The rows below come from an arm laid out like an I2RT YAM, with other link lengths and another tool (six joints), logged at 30 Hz.
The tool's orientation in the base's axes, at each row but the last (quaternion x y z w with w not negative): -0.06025, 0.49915, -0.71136, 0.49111; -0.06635, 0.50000, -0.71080, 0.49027; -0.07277, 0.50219, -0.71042, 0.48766; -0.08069, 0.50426, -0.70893, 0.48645; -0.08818, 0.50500, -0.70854, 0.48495; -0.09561, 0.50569, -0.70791, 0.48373; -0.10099, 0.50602, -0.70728, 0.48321; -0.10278, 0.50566, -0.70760, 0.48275; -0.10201, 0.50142, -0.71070, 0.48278
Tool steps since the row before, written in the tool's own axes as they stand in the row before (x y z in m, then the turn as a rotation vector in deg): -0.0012, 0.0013, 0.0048, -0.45, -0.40, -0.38; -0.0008, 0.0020, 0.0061, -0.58, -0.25, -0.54; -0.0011, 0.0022, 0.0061, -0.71, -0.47, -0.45; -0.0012, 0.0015, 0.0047, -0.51, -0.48, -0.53; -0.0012, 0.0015, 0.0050, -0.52, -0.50, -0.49; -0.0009, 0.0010, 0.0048, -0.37, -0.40, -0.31; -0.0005, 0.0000, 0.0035, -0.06, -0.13, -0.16; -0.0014, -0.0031, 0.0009, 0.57, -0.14, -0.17; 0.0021, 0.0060, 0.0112, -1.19, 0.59, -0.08
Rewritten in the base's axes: 0.0042, -0.0022, 0.0019, -0.24, 0.60, 0.30; 0.0052, -0.0034, 0.0018, -0.18, 0.80, 0.16; 0.0055, -0.0031, 0.0017, -0.19, 0.84, 0.42; 0.0044, -0.0021, 0.0015, -0.35, 0.74, 0.32; 0.0046, -0.0022, 0.0016, -0.33, 0.72, 0.36; 0.0040, -0.0023, 0.0018, -0.24, 0.49, 0.31; 0.0025, -0.0018, 0.0018, -0.15, 0.15, 0.05; -0.0005, 0.0006, 0.0034, -0.48, -0.34, -0.16; 0.0095, -0.0087, -0.0002, 0.90, 0.97, -0.11
